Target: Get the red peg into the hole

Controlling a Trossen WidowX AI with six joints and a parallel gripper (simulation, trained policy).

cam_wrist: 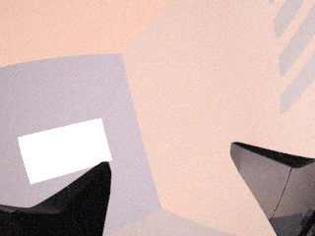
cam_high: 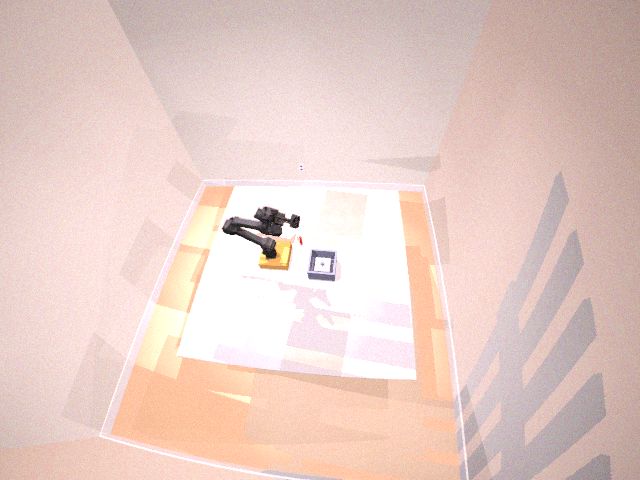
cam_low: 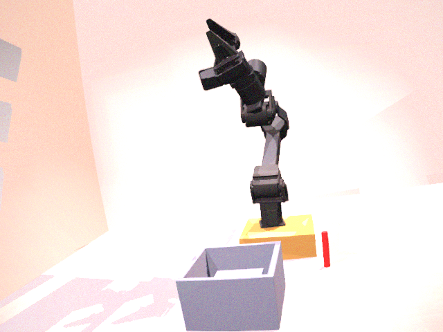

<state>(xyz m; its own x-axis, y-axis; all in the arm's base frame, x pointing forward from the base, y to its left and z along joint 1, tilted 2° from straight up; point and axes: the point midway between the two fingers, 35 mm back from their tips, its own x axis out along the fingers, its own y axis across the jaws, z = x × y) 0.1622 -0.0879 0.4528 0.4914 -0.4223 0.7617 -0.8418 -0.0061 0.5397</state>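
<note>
My gripper tip is 50 cm above the red peg, 18 cm to the right of it and 1 cm short of it. Round my gripper tip: plate (50 cm below, 14 cm ahead, 2 cm to the right); grey box (52 cm below, 14 cm ahead, 2 cm to the right).
</note>
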